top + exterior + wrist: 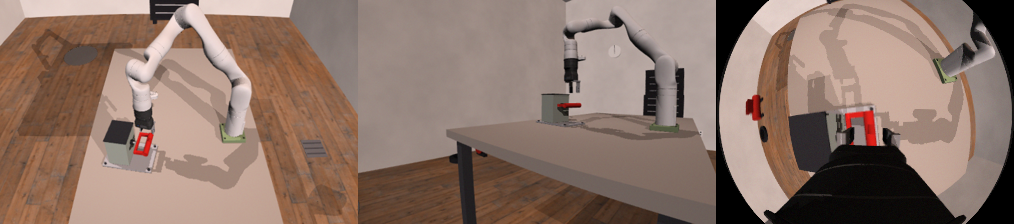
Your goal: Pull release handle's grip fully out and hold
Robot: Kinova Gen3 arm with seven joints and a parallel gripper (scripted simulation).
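The grey baseplate is 19 cm below my hand and 9 cm ahead of it.
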